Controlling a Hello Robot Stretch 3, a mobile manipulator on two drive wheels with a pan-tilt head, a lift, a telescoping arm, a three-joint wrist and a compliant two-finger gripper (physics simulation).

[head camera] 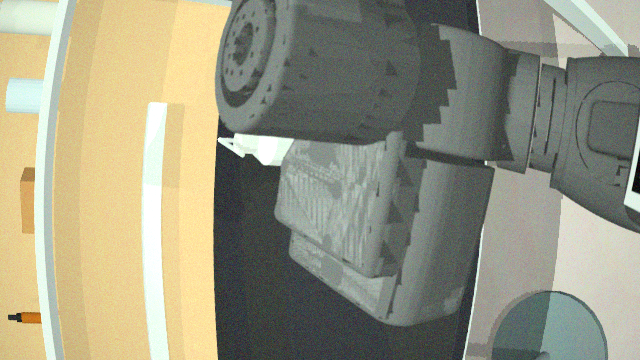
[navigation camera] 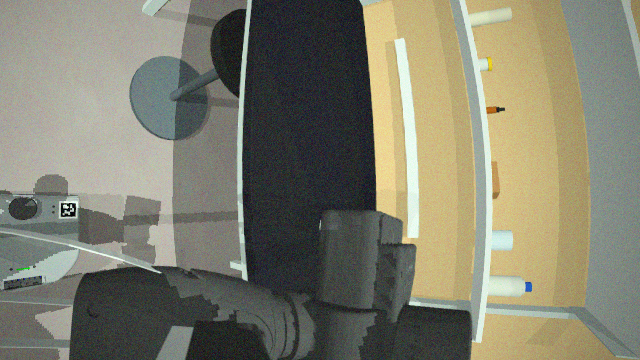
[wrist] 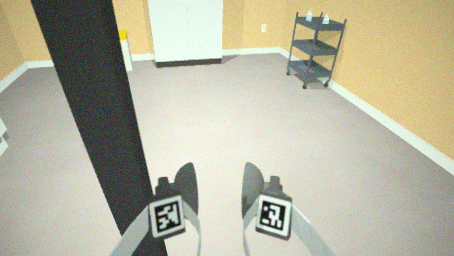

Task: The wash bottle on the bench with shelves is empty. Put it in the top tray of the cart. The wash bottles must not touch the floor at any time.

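Observation:
A white wash bottle shows in part in the head view, beside the dark bench top; the arm's wrist hides most of it. It does not show in the navigation view. My gripper is open in the wrist view, its two fingers apart with floor showing between them. The cart stands far off at the upper right of the wrist view; two small bottles stand on its top tray.
A shelf above the bench holds a blue cylinder, a brown box and a blue-capped bottle. A round stool base stands in front of the bench. The dark mast crosses the wrist view's left.

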